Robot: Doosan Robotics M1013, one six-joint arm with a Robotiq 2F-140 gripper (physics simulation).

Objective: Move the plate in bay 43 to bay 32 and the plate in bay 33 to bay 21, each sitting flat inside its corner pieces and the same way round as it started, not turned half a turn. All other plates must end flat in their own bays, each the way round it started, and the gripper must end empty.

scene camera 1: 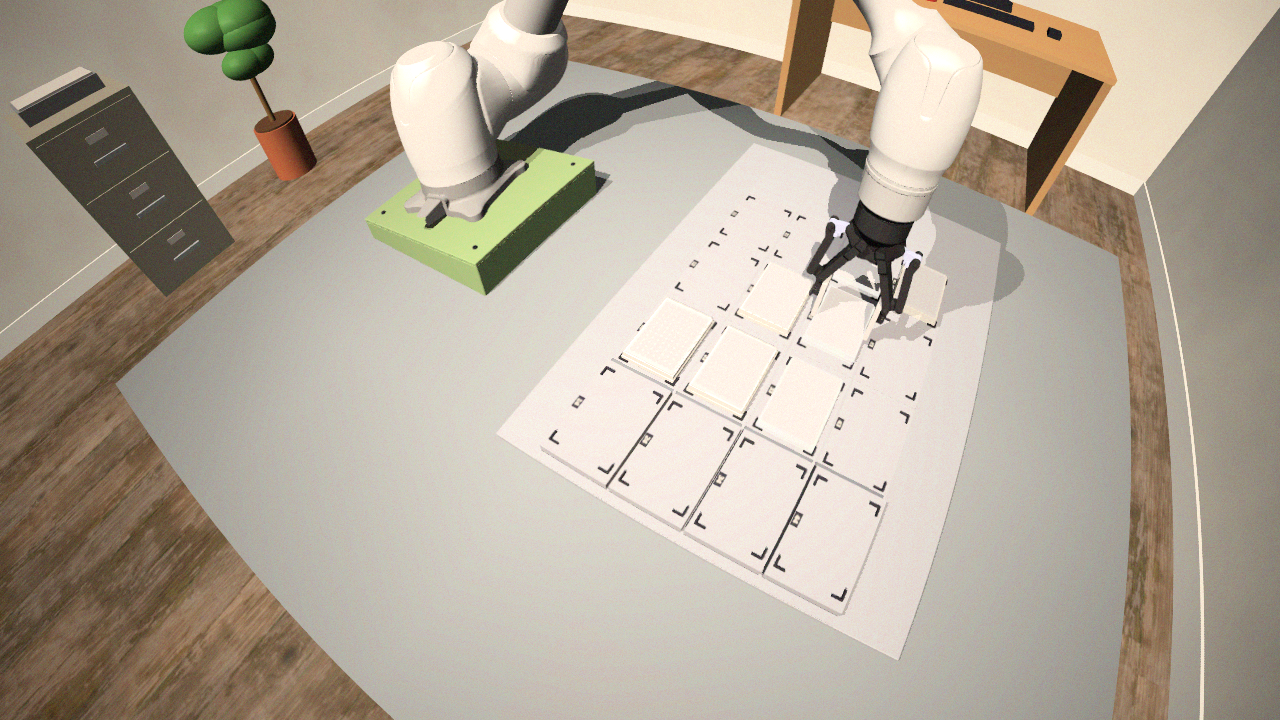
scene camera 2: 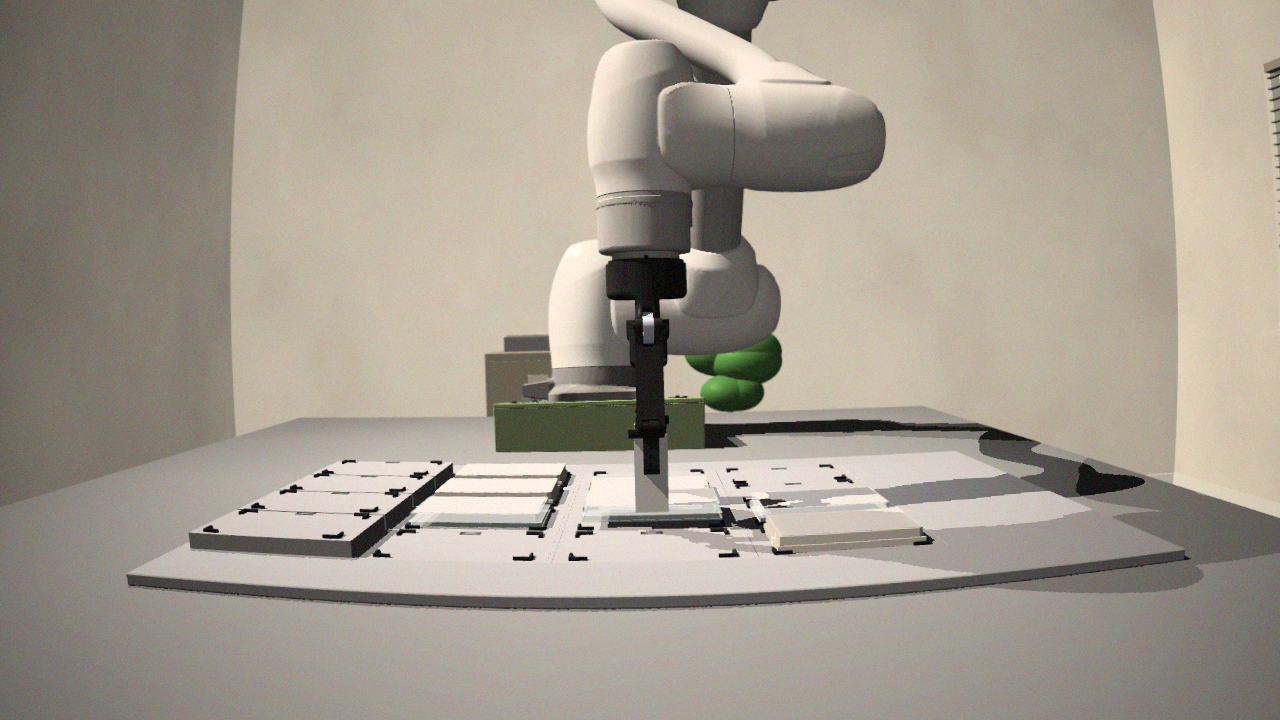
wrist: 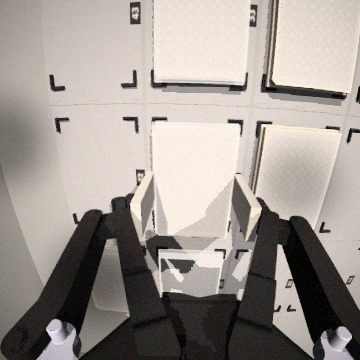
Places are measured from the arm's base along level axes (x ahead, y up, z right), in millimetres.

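Pixels of known places: gripper, between the fingertips: (scene camera 1: 841,321) (scene camera 2: 651,502) (wrist: 192,185); arm's base, origin of its link: (scene camera 1: 466,188) (scene camera 2: 597,400).
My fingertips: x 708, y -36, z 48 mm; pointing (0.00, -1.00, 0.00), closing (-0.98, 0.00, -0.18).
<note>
For each thing: its top centre in the pictures, then the offset to it from my fingertips. "pt": a spot on its surface instead.
- pale plate, centre of its top: (scene camera 2: 651,496) (wrist: 192,187) (scene camera 1: 842,319) dx +0, dy +5, dz +0 mm
- Bay 43, a spot on its surface: (scene camera 2: 460,542) (scene camera 1: 860,435) pt dx +61, dy -16, dz +182 mm
- task plate, centre of its top: (scene camera 2: 480,504) (wrist: 201,5) (scene camera 1: 803,399) dx -32, dy -2, dz +162 mm
- Bay 21, a spot on its surface: (scene camera 2: 783,484) (scene camera 1: 785,238) pt dx -123, dy -16, dz -177 mm
My gripper (scene camera 1: 850,302) (scene camera 2: 651,501) (wrist: 192,185) points down over bay 32, shut on a pale plate (scene camera 1: 836,335) (scene camera 2: 702,503) (wrist: 192,150) by its two long sides. The plate looks level and lines up with bay 32's corner pieces, at or very close to the mat; a small gap cannot be ruled out. Bay 43 (scene camera 1: 863,438) (scene camera 2: 460,542) (wrist: 92,47) holds no plate. The other task plate (scene camera 1: 798,402) (scene camera 2: 478,516) (wrist: 202,40) lies flat in bay 33. Bay 21 (scene camera 1: 796,238) (scene camera 2: 783,484) shows no plate; a finger partly covers it in the wrist view.
A plate (scene camera 1: 774,297) (wrist: 295,165) lies in bay 22, beside the right finger in the wrist view. Plates lie in bays 31 (wrist: 190,275) and 41 (scene camera 1: 923,291) (scene camera 2: 845,530). Bays 13 (scene camera 1: 666,338) and 23 (scene camera 1: 732,368) hold plates. Four raised bays form the row beyond them.
</note>
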